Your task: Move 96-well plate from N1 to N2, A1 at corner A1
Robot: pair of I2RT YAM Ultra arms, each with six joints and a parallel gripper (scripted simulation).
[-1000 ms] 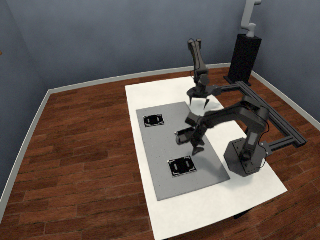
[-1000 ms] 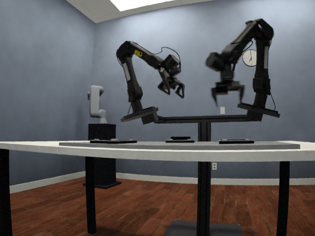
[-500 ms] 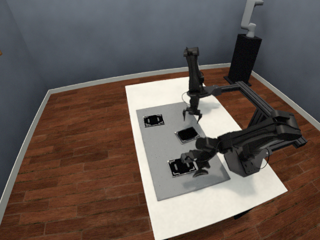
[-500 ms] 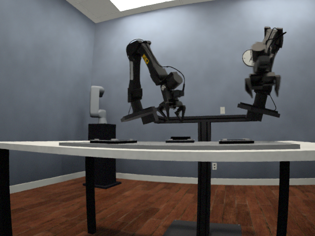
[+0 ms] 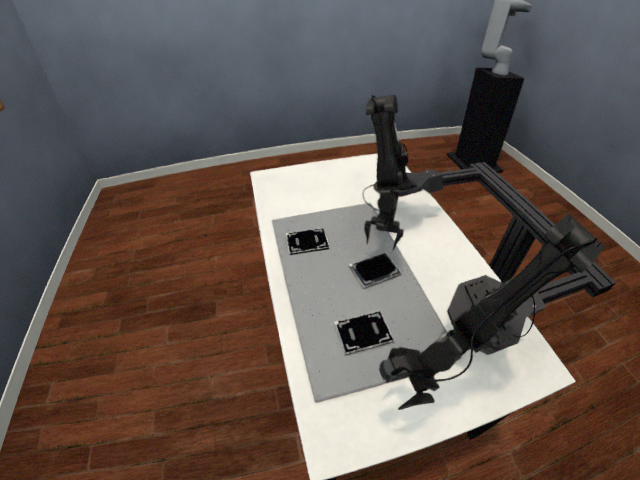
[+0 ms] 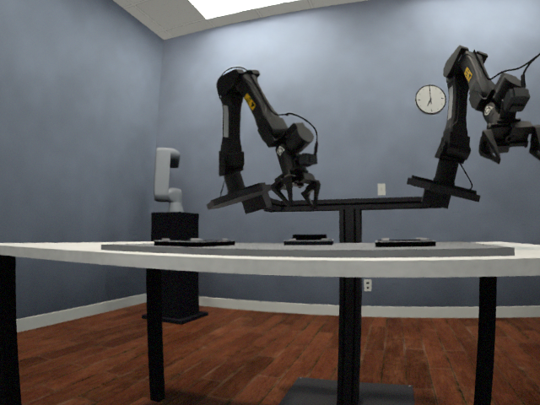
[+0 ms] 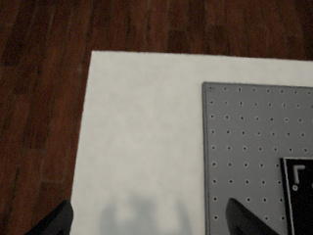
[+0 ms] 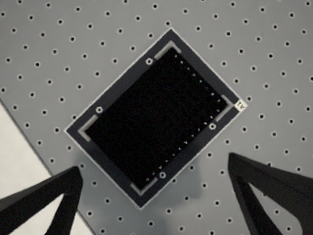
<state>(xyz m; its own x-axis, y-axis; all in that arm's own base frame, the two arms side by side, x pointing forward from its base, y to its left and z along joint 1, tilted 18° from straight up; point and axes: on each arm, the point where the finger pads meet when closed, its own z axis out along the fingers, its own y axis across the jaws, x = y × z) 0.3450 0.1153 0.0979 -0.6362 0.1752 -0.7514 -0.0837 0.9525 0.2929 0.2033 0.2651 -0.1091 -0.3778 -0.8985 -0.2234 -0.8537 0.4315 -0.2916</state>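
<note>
Right now the black 96-well plate is 90 mm below my right hand, 30 mm to the left of it and 20 mm ahead of it. The rest, counted from my right hand: dark grey nest (100 mm below, 30 mm to the left, 20 mm ahead).
</note>
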